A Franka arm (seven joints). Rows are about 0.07 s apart.
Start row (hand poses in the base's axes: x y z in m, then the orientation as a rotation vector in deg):
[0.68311 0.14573 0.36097 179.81 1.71 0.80]
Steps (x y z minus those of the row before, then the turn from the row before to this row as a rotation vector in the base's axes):
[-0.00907 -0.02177 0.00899 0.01 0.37 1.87]
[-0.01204 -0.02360 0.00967 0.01 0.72 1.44]
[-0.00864 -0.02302 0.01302 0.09 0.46 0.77]
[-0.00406 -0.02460 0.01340 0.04 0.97 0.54]
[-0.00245 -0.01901 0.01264 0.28 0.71 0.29]
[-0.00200 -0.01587 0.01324 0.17 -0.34 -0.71]
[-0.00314 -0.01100 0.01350 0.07 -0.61 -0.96]
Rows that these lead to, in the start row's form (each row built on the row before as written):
[0.67404 0.12396 0.36996 179.78 4.65 0.22]
[0.66200 0.10036 0.37963 179.74 6.91 -0.91]
[0.65336 0.07734 0.39265 179.79 8.12 -1.63]
[0.64930 0.05274 0.40605 -179.69 -8.97 3.15]
[0.64685 0.03373 0.41869 -179.33 -9.42 4.23]
[0.64485 0.01786 0.43193 -179.23 -8.31 3.68]
[0.64171 0.00686 0.44543 -179.25 -6.81 2.71]

